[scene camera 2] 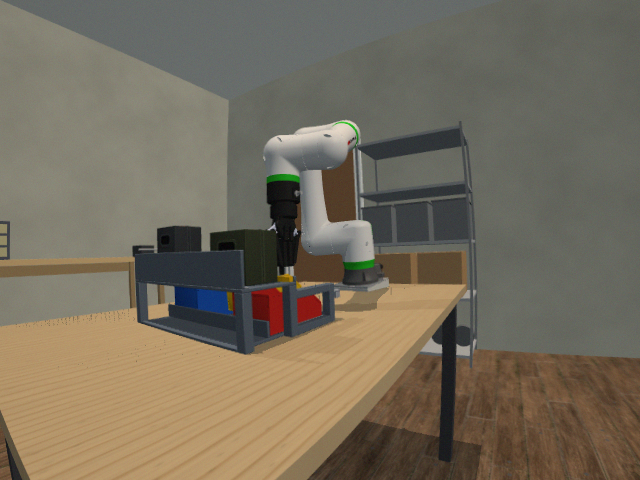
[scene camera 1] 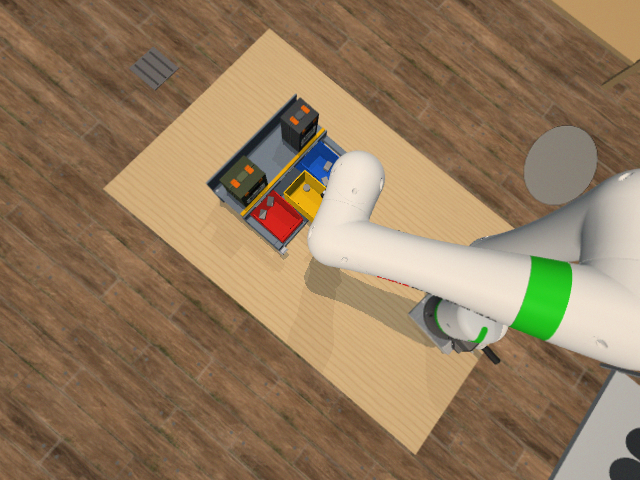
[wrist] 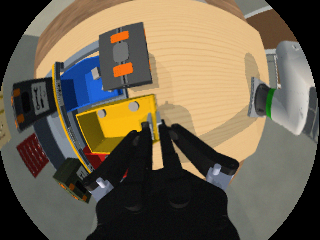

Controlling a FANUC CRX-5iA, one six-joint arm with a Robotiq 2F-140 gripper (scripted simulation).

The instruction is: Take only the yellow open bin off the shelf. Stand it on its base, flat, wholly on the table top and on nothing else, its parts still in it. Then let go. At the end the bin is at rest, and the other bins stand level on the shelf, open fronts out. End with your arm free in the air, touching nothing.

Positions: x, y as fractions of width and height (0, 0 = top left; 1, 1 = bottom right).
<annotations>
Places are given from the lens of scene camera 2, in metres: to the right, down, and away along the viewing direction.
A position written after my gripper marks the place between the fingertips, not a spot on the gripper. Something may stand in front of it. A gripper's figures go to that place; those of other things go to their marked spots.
my gripper (scene camera 2: 0.45, 0.61): -0.09, 0.14, 0.83
red bin (scene camera 2: 0.42, 0.64): -0.10, 0.12, 0.54
blue bin (scene camera 2: 0.34, 0.63): -0.25, 0.15, 0.70
The marked spots on the blue bin and the red bin are 0.22 m apart.
</annotations>
